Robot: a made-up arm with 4 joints.
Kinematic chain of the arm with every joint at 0, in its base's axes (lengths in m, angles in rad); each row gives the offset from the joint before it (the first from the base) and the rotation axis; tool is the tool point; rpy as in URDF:
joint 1: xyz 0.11 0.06 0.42 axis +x
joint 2: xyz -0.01 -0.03 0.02 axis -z
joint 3: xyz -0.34 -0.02 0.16 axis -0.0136 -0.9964 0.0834
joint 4: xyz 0 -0.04 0.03 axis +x
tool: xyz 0.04 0.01 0.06 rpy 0 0 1.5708
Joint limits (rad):
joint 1: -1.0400..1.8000
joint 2: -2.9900..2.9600
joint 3: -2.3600..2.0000
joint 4: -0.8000..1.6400
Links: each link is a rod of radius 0.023 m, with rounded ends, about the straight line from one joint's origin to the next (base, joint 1, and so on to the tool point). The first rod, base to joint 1, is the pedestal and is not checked.
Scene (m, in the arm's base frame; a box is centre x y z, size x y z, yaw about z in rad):
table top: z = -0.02
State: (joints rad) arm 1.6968 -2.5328 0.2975 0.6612
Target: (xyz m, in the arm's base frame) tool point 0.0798 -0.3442 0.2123
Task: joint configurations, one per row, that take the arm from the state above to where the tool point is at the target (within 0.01 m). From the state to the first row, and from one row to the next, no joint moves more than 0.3 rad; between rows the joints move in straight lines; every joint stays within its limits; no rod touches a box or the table.
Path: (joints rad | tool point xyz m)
1: 1.5831 -2.2827 0.2898 0.6139 | 0.3765 -0.2104 0.1969
2: 1.4695 -2.0327 0.2820 0.5666 | 0.3185 -0.2414 0.1660
3: 1.3558 -1.7826 0.2743 0.5193 | 0.2464 -0.2790 0.1567
4: 1.2422 -1.5326 0.2665 0.4719 | 0.1650 -0.3159 0.1721
5: 1.1285 -1.2825 0.2588 0.4246 | 0.0798 -0.3442 0.2123

